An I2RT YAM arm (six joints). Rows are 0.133 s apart.
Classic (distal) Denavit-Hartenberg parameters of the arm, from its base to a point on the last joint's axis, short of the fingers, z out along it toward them. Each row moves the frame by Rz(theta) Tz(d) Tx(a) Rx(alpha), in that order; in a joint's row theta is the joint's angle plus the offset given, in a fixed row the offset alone. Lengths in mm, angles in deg.
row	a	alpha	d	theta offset
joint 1	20	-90	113.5	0
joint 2	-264	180	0	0
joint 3	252.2	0	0	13.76
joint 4	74	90	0	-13.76
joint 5	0	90	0	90
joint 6	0	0	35.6	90
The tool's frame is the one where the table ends.
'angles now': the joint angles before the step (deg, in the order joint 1, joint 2, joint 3, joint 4, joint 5, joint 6). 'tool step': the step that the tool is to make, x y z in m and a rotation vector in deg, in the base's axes. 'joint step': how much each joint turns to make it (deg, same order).
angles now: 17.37, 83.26, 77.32, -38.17, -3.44, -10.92
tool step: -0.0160, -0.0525, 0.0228, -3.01, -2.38, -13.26
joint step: -8.25, -5.55, 0.18, -4.10, 6.02, 0.91
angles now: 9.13, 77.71, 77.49, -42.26, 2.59, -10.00
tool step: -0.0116, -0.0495, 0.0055, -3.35, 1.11, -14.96
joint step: -9.01, -2.26, 0.04, -3.85, 6.55, 1.72
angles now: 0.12, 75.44, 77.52, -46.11, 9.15, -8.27
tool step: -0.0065, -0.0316, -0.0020, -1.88, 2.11, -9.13
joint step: -6.27, -0.17, 0.02, -2.31, 3.43, 0.64
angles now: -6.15, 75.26, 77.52, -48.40, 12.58, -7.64
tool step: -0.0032, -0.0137, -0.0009, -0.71, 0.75, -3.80
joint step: -2.81, 0.01, -0.02, -0.65, 1.26, 0.17
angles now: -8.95, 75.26, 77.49, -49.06, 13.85, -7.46
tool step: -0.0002, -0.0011, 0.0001, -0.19, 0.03, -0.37
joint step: -0.21, 0.01, 0.02, -0.01, 0.25, -0.01
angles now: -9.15, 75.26, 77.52, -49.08, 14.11, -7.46
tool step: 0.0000, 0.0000, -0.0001, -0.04, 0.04, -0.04
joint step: 0.01, 0.01, -0.01, -0.02, 0.07, 0.00
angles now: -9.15, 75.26, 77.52, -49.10, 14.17, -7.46
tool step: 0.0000, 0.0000, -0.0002, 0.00, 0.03, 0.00
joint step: 0.00, 0.00, -0.04, 0.01, 0.00, 0.00
